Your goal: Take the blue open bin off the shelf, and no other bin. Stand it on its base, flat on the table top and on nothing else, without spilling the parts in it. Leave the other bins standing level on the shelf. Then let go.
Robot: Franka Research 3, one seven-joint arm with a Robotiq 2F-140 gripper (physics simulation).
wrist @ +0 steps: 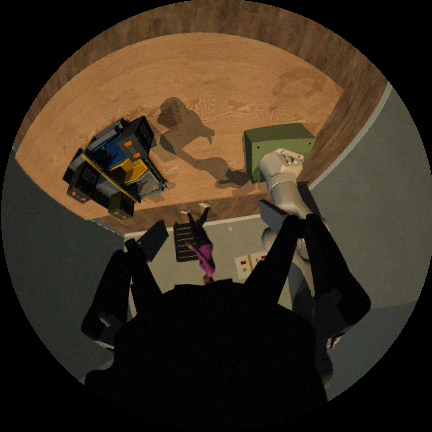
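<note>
The blue open bin sits in the dark shelf at the left of the wrist view, partly hidden by the shelf's dark parts. The parts in it are too small to tell. A yellow bin and a grey bin sit beside it in the same shelf. The shelf stands on the wooden table top and has a yellow bar across its side. My gripper is wide open and empty. Its fingers are in the lower middle of the view, apart from the shelf and the bins.
A green box stands at the right of the table, with the arm's pale links in front of it. Dark blocks with orange marks are at the shelf's ends. Beyond the table edge are a person in purple and a dark slatted object.
</note>
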